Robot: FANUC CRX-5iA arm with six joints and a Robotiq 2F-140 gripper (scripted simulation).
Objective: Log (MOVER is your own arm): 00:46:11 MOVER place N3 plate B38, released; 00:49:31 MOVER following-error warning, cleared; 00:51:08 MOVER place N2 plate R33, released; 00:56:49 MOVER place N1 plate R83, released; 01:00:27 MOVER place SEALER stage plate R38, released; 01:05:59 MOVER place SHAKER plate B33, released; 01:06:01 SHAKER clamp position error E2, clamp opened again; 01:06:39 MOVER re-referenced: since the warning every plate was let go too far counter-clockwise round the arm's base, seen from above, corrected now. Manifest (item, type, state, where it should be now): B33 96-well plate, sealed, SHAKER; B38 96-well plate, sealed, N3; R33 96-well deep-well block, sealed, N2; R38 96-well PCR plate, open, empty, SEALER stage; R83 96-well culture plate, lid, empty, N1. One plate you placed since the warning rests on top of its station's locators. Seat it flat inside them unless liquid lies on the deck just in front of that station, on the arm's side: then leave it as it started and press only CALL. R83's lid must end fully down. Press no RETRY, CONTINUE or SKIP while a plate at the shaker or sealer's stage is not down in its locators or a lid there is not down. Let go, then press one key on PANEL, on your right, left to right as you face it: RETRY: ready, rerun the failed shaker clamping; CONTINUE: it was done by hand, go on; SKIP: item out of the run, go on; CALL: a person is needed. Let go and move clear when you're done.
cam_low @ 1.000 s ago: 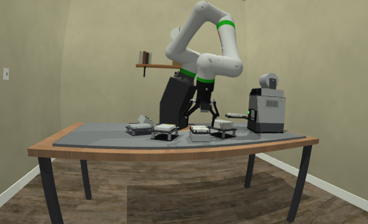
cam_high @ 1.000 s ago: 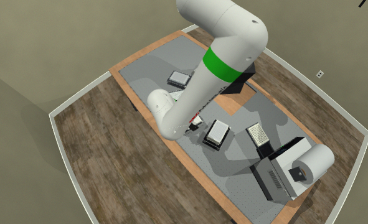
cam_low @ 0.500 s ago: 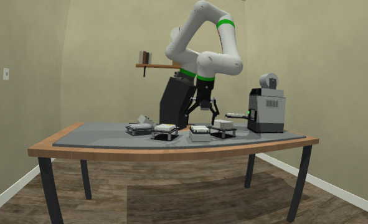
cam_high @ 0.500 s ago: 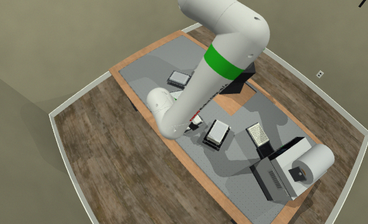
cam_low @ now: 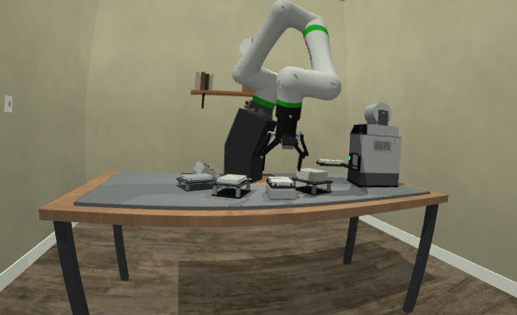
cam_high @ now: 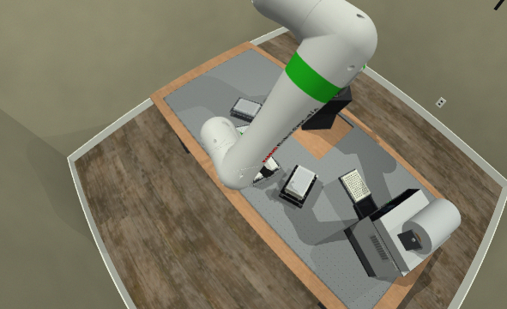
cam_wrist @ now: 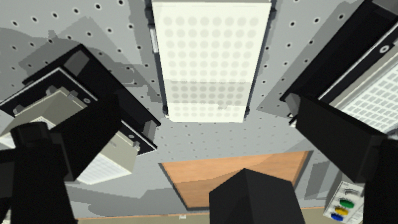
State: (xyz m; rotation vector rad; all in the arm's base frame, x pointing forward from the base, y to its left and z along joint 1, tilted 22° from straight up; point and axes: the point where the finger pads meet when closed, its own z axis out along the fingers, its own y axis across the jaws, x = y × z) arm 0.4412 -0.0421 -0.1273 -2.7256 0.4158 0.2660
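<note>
Right now my hand is 370 mm past the white retry button, 190 mm to the left of it and 50 mm above it. The rest, counted from my hand: flat plate 290 mm to the right, 230 mm behind, 70 mm below; then PCR plate 400 mm to the left, 160 mm behind; then grey shaker 80 mm below, 30 mm ahead, 10 mm to the left.
</note>
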